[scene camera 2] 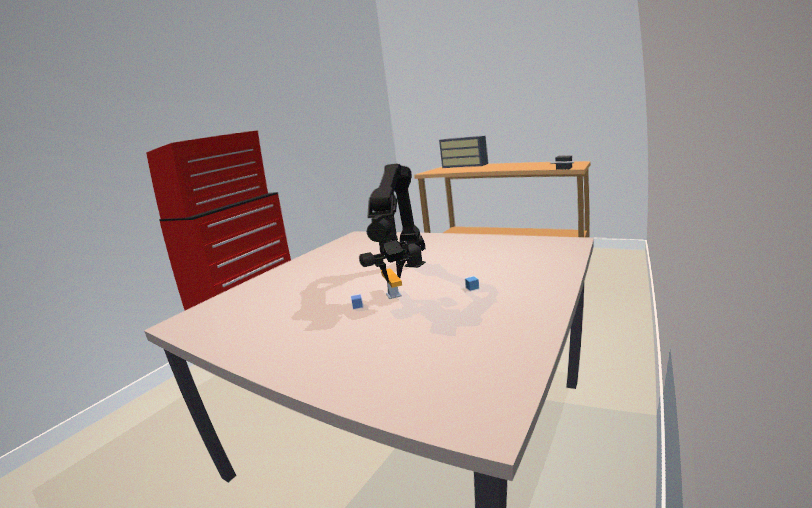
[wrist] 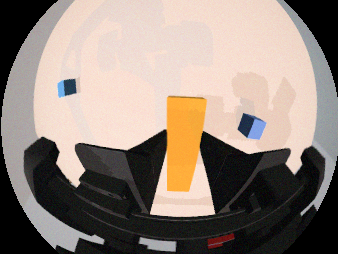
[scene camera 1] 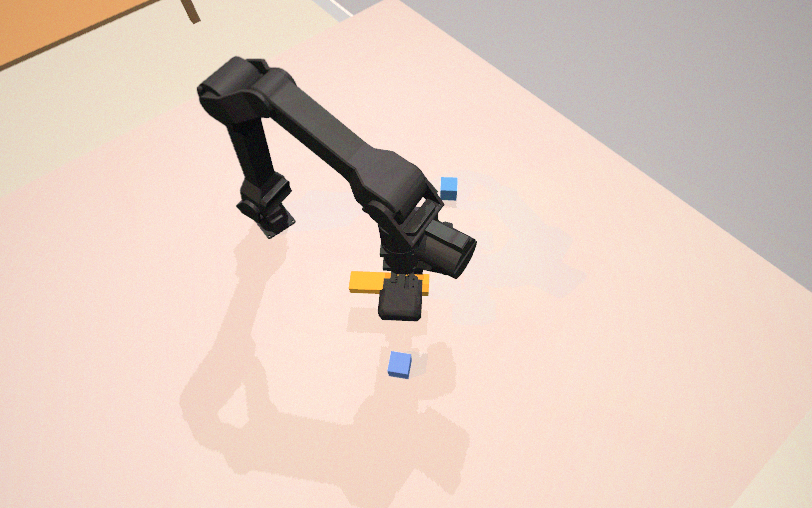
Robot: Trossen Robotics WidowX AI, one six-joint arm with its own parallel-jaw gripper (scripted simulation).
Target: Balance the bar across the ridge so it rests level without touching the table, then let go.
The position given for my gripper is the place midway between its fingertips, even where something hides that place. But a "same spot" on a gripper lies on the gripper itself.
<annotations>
my gripper: scene camera 2 393, 280; wrist; scene camera 1
same spot on my gripper: (scene camera 1: 412, 282) = (wrist: 282, 204)
</annotations>
